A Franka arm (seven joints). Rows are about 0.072 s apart.
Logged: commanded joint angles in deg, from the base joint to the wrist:
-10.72 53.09 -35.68 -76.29 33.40 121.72 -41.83
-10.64 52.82 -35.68 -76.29 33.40 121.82 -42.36
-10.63 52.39 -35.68 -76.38 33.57 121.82 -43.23
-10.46 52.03 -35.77 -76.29 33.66 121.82 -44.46
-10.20 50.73 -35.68 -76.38 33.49 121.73 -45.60
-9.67 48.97 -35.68 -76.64 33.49 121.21 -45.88
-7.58 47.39 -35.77 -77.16 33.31 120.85 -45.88
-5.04 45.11 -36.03 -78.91 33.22 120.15 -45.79
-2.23 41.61 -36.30 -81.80 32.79 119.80 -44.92
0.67 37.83 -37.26 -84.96 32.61 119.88 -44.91
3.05 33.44 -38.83 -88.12 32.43 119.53 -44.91
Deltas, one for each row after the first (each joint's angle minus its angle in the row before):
0.08 -0.27 0.00 0.00 0.00 0.10 -0.53
0.01 -0.43 0.00 -0.09 0.17 0.00 -0.87
0.17 -0.36 -0.09 0.09 0.09 0.00 -1.23
0.26 -1.30 0.09 -0.09 -0.17 -0.09 -1.14
0.53 -1.76 0.00 -0.26 0.00 -0.52 -0.28
2.09 -1.58 -0.09 -0.52 -0.18 -0.36 0.00
2.54 -2.28 -0.26 -1.75 -0.09 -0.70 0.09
2.81 -3.50 -0.27 -2.89 -0.43 -0.35 0.87
2.90 -3.78 -0.96 -3.16 -0.18 0.08 0.01
2.38 -4.39 -1.57 -3.16 -0.18 -0.35 0.00

